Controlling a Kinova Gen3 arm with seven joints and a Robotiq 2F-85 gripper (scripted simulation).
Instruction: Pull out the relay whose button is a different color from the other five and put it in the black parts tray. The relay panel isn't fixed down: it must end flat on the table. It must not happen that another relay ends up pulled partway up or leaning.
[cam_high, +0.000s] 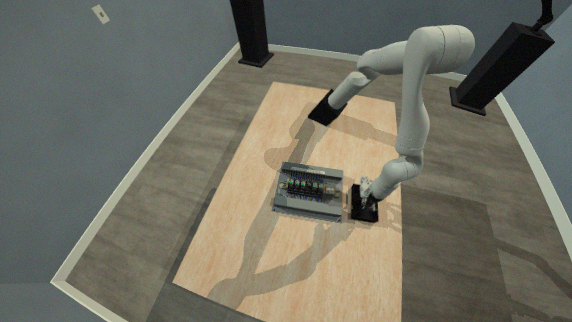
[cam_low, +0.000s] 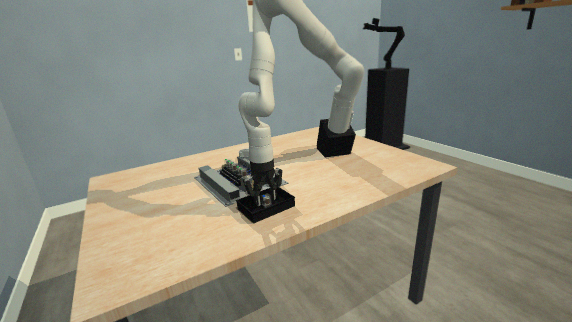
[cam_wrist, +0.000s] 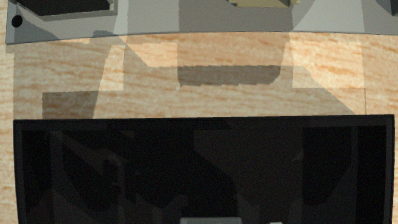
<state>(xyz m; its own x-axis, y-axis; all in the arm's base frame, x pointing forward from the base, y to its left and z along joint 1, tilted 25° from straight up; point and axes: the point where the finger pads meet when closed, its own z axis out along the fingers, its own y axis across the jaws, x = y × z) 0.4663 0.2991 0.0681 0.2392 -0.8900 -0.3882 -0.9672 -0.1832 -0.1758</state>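
Right now the black parts tray is 20 mm below my hand. Also, from my hand: grey relay panel (260 mm to the right, 30 mm ahead, 10 mm below).
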